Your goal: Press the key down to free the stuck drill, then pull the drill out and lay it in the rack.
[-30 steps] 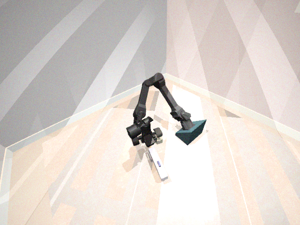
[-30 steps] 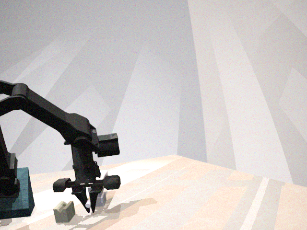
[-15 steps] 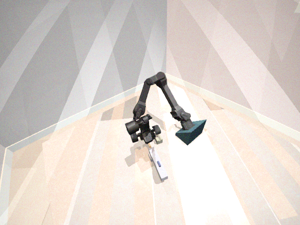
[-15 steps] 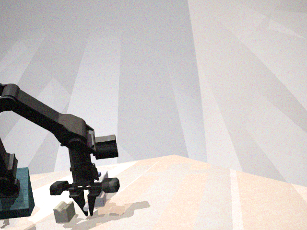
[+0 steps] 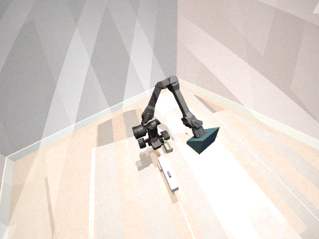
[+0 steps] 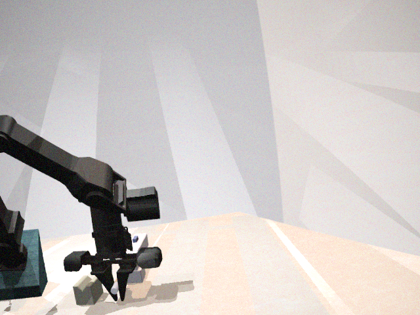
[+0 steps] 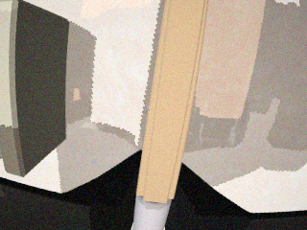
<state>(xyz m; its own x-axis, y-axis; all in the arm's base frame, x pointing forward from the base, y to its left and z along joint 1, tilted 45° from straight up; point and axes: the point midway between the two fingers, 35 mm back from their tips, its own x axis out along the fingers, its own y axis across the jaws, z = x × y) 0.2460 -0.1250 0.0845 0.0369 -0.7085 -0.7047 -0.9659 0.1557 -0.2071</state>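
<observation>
Right now the drill is 40 mm to the left of my gripper tip, 40 mm above it and 10 mm ahead of it. The rest, counted from my gripper tip: v-shaped rack: 60 mm behind, 50 mm to the left, 10 mm above; then bluish key: 220 mm to the left, 60 mm ahead, 50 mm above; then housing block: 190 mm to the left, 50 mm ahead, 40 mm above.
</observation>
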